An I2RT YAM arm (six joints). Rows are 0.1 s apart.
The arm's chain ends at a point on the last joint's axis. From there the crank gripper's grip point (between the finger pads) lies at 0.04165 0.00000 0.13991 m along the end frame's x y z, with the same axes.
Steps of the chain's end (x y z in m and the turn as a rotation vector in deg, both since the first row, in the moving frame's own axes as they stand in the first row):
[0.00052, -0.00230, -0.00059, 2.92, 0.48, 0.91]
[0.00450, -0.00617, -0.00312, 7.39, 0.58, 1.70]
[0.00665, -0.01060, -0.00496, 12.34, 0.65, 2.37]
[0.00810, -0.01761, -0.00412, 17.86, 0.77, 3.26]
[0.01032, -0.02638, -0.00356, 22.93, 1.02, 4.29]
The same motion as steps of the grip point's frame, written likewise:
[0.00174, -0.00875, -0.00111, 2.92, 0.48, 0.91]
[0.00616, -0.02288, -0.00463, 7.39, 0.58, 1.70]
[0.00881, -0.03870, -0.00848, 12.34, 0.65, 2.37]
[0.01111, -0.05802, -0.01106, 17.86, 0.77, 3.26]
[0.01469, -0.07756, -0.01474, 22.93, 1.02, 4.29]

